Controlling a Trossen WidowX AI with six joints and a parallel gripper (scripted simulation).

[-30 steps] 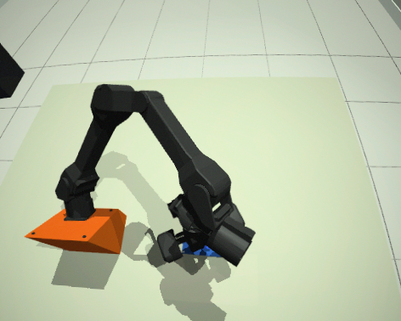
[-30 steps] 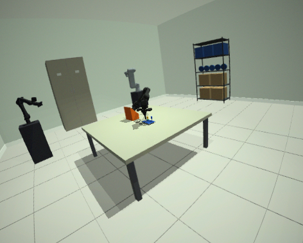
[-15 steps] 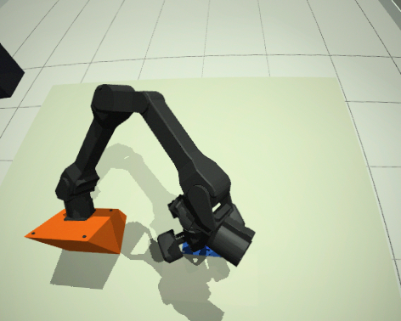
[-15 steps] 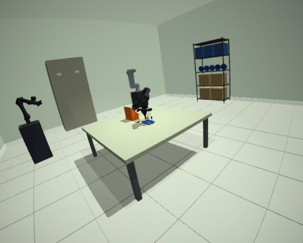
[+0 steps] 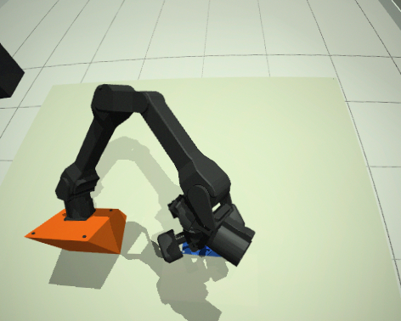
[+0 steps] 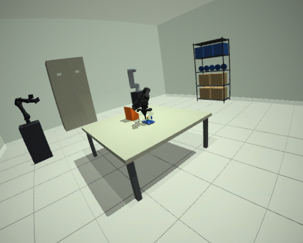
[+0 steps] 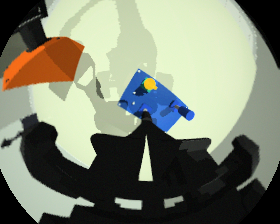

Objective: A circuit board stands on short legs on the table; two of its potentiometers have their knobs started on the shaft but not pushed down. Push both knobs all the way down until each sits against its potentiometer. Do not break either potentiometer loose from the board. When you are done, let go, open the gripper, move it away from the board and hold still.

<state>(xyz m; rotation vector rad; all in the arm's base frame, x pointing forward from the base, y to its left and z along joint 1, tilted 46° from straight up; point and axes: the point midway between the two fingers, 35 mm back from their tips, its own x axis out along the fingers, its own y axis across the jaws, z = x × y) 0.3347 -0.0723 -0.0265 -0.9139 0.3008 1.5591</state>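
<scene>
Right now the black knob is 20 mm below my gripper tip. From my gripper tip the other things lie so: yellow knob: 20 mm behind, 50 mm to the left, 30 mm below.
</scene>
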